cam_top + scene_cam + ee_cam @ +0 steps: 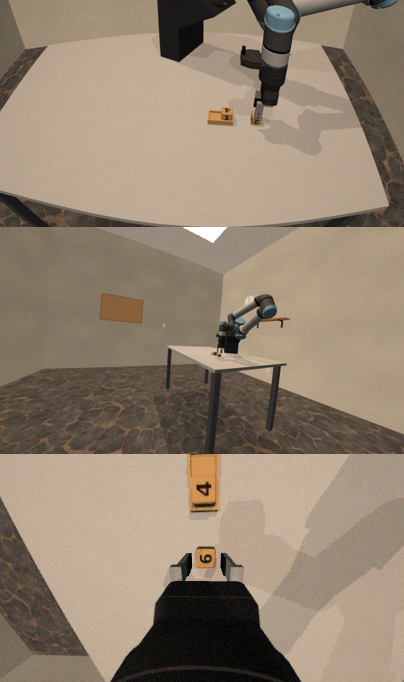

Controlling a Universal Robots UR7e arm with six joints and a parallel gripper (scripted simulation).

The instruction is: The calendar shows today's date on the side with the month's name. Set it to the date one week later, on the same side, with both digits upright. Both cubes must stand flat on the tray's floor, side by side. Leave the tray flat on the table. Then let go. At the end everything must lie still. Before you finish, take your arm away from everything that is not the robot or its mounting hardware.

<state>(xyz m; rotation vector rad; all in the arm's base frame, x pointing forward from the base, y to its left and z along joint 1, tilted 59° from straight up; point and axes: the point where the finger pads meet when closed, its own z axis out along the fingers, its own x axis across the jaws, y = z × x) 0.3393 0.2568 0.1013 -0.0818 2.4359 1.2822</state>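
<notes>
My hand is 40 mm above the cube. Also, from my hand: orange tray 30 mm ahead, 100 mm to the right, 50 mm below.
</notes>
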